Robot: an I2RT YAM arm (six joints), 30 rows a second.
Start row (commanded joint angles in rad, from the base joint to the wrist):
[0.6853, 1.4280, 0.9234, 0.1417, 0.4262, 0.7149]
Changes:
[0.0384, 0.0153, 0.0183, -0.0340, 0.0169, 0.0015]
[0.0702, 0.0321, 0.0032, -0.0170, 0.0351, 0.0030]
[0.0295, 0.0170, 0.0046, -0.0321, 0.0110, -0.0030]
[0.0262, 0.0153, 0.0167, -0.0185, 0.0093, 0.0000]
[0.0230, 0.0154, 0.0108, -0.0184, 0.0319, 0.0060]
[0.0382, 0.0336, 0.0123, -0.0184, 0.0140, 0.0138]
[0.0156, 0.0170, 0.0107, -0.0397, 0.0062, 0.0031]
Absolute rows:
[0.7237, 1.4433, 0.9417, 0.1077, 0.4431, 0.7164]
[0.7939, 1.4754, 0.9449, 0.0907, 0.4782, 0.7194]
[0.8234, 1.4924, 0.9495, 0.0586, 0.4892, 0.7164]
[0.8496, 1.5077, 0.9662, 0.0401, 0.4985, 0.7164]
[0.8726, 1.5231, 0.9770, 0.0217, 0.5304, 0.7224]
[0.9108, 1.5567, 0.9893, 0.0033, 0.5444, 0.7362]
[0.9264, 1.5737, 1.0000, -0.0364, 0.5506, 0.7393]

